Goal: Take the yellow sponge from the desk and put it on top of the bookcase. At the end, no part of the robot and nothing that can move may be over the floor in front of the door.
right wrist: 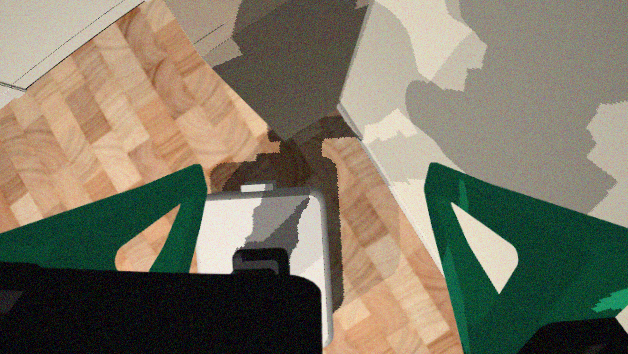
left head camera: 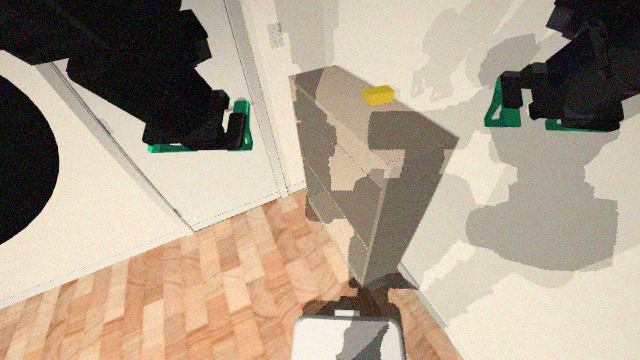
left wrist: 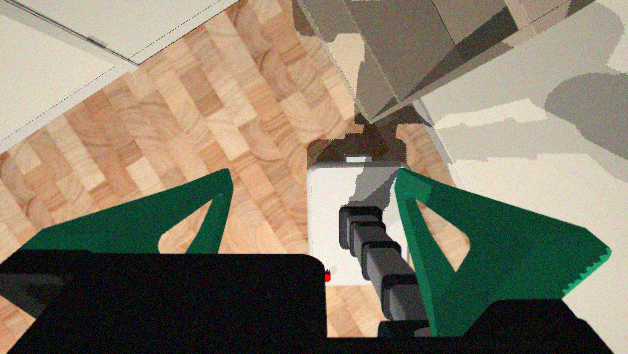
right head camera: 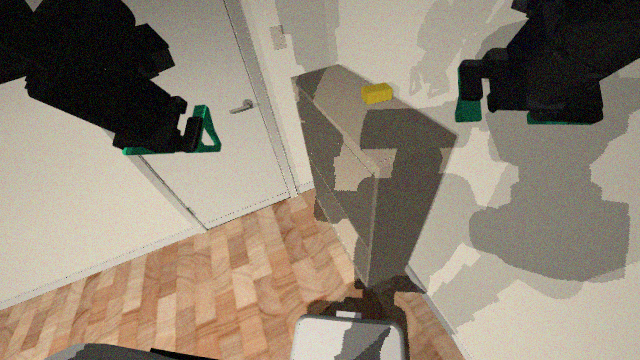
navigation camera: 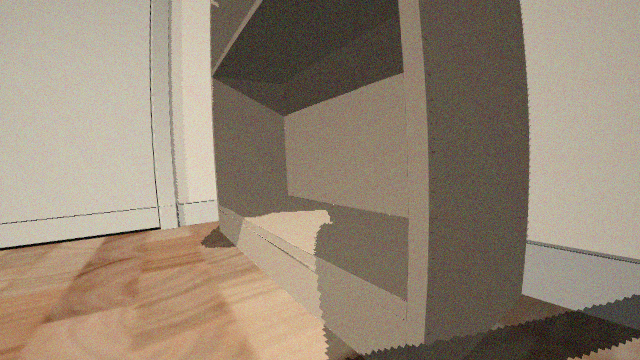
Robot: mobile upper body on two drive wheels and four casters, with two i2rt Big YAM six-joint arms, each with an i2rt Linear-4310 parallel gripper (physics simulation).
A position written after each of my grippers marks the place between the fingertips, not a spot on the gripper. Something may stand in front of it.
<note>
In view: my left gripper (left head camera: 224, 146), my right gripper (right head camera: 492, 118), a beige bookcase (navigation camera: 385, 188) and a white door (navigation camera: 93, 158).
My left gripper also shows in the left wrist view (left wrist: 313, 177) and in the right head camera view (right head camera: 196, 148). My right gripper is seen too in the right wrist view (right wrist: 315, 176) and in the left head camera view (left head camera: 515, 124). The beige bookcase shows as well in the right wrist view (right wrist: 290, 70), in the left head camera view (left head camera: 405, 154) and in the right head camera view (right head camera: 407, 152).
</note>
